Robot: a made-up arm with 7 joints. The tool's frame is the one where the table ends. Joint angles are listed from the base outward.
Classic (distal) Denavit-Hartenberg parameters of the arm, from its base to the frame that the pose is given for. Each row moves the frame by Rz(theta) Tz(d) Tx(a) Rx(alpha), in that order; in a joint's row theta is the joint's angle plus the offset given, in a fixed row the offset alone. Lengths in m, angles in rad.
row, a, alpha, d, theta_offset
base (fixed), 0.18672, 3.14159, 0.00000, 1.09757
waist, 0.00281, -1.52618, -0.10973, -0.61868
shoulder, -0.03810, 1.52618, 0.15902, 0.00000
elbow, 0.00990, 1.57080, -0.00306, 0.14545
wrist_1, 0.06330, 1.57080, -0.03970, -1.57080
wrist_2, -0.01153, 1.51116, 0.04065, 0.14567
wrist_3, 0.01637, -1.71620, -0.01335, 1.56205
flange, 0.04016, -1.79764, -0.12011, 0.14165
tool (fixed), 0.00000, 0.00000, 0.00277, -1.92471
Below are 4 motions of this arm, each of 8 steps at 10 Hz.
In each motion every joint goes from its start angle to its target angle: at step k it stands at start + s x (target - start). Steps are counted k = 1, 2, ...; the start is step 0. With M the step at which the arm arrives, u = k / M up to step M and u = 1 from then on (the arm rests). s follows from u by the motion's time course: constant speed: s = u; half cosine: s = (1 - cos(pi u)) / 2; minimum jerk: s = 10 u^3 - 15 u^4 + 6 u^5.
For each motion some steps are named. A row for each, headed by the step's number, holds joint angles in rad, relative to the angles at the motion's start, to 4 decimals.
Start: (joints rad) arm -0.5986 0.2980 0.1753 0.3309 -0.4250 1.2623 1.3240
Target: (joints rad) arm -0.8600 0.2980 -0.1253 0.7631 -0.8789 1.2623 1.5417
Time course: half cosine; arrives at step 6
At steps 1, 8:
1: -0.0175 0.0000 -0.0201 0.0290 -0.0304 0.0000 0.0146
8: -0.2614 0.0000 -0.3006 0.4322 -0.4539 0.0000 0.2177

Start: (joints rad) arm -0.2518 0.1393 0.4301 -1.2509 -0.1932 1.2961 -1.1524
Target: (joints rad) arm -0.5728 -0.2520 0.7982 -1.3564 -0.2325 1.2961 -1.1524
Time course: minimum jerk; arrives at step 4
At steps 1, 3, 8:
1: -0.0332 -0.0405 0.0381 -0.0109 -0.0041 0.0000 0.0000
3: -0.2878 -0.3508 0.3300 -0.0946 -0.0352 0.0000 0.0000
8: -0.3210 -0.3913 0.3681 -0.1055 -0.0393 0.0000 0.0000

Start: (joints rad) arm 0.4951 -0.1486 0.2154 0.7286 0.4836 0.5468 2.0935
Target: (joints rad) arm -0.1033 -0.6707 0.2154 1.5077 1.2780 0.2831 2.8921
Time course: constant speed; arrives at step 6
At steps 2, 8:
2: -0.1995 -0.1740 0.0000 0.2597 0.2648 -0.0879 0.2662
8: -0.5984 -0.5221 0.0000 0.7791 0.7944 -0.2637 0.7986

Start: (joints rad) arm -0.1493 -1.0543 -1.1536 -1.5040 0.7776 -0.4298 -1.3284
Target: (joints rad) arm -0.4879 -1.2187 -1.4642 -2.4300 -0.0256 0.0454 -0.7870
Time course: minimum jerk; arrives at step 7
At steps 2, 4, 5, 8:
2: -0.0490 -0.0238 -0.0449 -0.1340 -0.1162 0.0688 0.0783
4: -0.2140 -0.1039 -0.1963 -0.5853 -0.5077 0.3004 0.3422
5: -0.2896 -0.1406 -0.2657 -0.7920 -0.6870 0.4064 0.4631
8: -0.3386 -0.1644 -0.3106 -0.9260 -0.8032 0.4752 0.5414

